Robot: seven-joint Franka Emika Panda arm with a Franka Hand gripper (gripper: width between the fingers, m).
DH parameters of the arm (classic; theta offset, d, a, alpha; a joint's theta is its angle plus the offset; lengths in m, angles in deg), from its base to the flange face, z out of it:
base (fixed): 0 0 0 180
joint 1: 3.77 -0.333 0 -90
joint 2: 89.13 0 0 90
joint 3: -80.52 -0.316 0.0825 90
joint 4: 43.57 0 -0.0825 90
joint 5: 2.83 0.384 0 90
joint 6: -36.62 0 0.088 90
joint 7: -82.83 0.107 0 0
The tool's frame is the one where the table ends.
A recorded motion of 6 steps. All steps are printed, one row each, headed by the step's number.
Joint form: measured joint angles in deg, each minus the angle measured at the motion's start. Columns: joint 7, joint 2, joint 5, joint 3, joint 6, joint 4, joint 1.
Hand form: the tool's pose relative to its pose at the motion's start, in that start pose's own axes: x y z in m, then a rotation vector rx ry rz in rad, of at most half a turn. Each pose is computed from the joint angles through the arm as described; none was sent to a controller.
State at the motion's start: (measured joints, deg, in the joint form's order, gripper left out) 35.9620 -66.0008 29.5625 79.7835 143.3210 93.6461 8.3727
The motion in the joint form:
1: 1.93 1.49 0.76 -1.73 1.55 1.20 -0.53
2: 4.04 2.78 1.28 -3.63 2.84 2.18 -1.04
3: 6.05 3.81 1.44 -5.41 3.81 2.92 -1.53
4: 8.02 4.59 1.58 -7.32 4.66 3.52 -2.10
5: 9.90 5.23 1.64 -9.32 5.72 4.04 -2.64
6: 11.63 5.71 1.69 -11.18 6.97 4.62 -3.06
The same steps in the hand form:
1: 0.0037 -0.0155 0.0064 -0.0149 0.0078 0.0044
2: 0.0075 -0.0313 0.0137 -0.0302 0.0087 0.0089
3: 0.0108 -0.0458 0.0208 -0.0459 0.0034 0.0118
4: 0.0143 -0.0606 0.0295 -0.0600 -0.0064 0.0120
5: 0.0180 -0.0751 0.0385 -0.0777 -0.0149 0.0096
6: 0.0206 -0.0870 0.0475 -0.0961 -0.0204 0.0098

